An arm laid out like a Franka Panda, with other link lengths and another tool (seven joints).
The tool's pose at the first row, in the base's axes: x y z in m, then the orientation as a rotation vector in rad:
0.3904, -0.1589, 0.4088, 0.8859, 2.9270, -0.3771
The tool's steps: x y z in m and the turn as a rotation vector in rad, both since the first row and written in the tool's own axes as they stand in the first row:
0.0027, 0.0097, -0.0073, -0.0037, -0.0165, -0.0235
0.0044, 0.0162, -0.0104, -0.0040, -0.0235, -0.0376
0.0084, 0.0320, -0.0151, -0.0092, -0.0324, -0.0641
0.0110, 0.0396, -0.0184, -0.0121, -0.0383, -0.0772
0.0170, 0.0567, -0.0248, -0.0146, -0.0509, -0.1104
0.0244, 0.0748, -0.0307, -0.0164, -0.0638, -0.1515
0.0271, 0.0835, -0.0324, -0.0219, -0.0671, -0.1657
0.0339, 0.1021, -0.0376, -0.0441, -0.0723, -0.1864
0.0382, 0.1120, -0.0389, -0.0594, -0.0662, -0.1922
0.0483, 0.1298, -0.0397, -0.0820, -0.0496, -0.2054
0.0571, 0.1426, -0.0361, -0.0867, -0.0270, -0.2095
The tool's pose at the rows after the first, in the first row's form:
0.3936, -0.1478, 0.4134, 0.8445, 2.9245, -0.3784
0.3958, -0.1409, 0.4148, 0.8213, 2.9255, -0.3811
0.4013, -0.1249, 0.4155, 0.7789, 2.9306, -0.3777
0.4034, -0.1165, 0.4167, 0.7572, 2.9314, -0.3761
0.4079, -0.0979, 0.4185, 0.7040, 2.9355, -0.3782
0.4118, -0.0779, 0.4193, 0.6395, 2.9420, -0.3816
0.4144, -0.0690, 0.4188, 0.6171, 2.9445, -0.3752
0.4191, -0.0491, 0.4189, 0.5828, 2.9463, -0.3451
0.4210, -0.0385, 0.4175, 0.5750, 2.9527, -0.3209
0.4225, -0.0185, 0.4132, 0.5593, 2.9708, -0.2825
0.4222, -0.0044, 0.4058, 0.5609, 2.9930, -0.2677

